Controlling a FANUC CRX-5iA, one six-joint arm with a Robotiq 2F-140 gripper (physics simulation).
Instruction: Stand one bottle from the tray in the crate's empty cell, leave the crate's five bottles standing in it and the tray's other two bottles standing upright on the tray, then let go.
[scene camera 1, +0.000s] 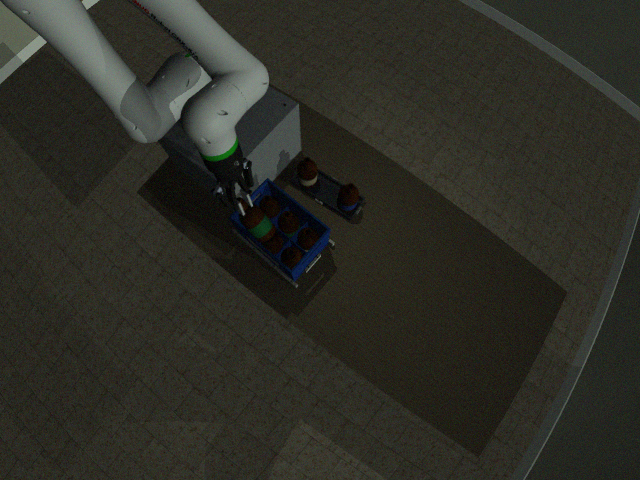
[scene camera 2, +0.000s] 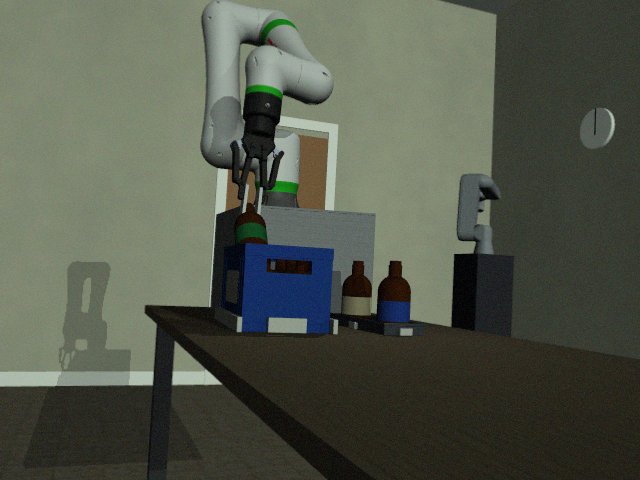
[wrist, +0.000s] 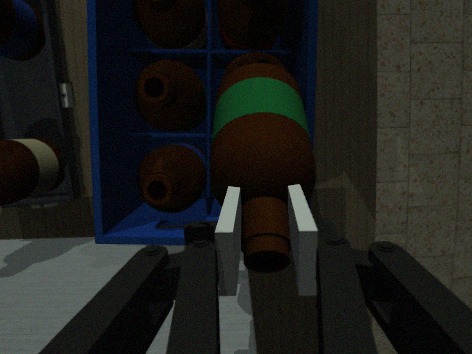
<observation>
I see my gripper (scene camera 2: 249, 215), a cream-label bottle (scene camera 2: 357, 290), a green-label bottle (scene camera 2: 249, 227) and a green-label bottle (wrist: 168, 95).
My gripper is seen too in the wrist view (wrist: 264, 208).
</observation>
